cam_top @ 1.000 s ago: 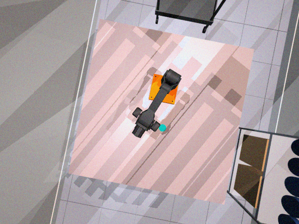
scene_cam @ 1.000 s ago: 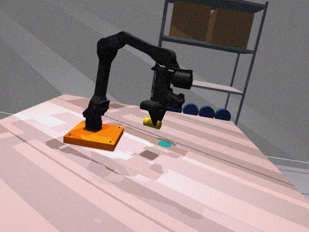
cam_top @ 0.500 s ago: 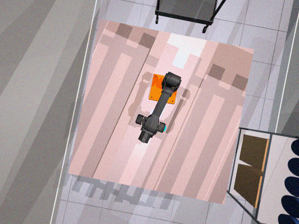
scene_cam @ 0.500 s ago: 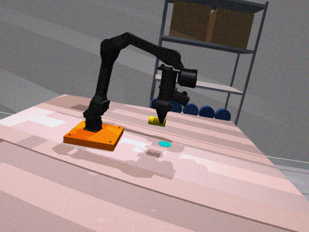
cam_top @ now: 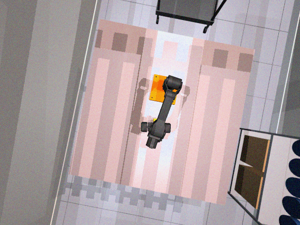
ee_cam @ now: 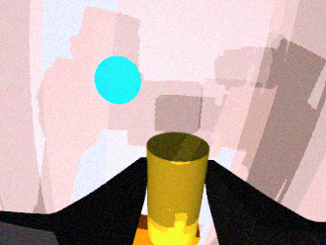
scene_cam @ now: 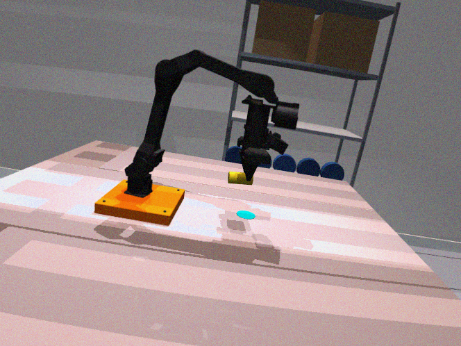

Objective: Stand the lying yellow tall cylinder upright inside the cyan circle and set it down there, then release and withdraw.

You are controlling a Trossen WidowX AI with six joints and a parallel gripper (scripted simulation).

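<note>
Right now my gripper tip is 1 cm short of the cyan circle, 8 cm to the right of it and 14 cm above it. Also, from my gripper tip: yellow cylinder 2 cm behind, 1 cm to the right.
</note>
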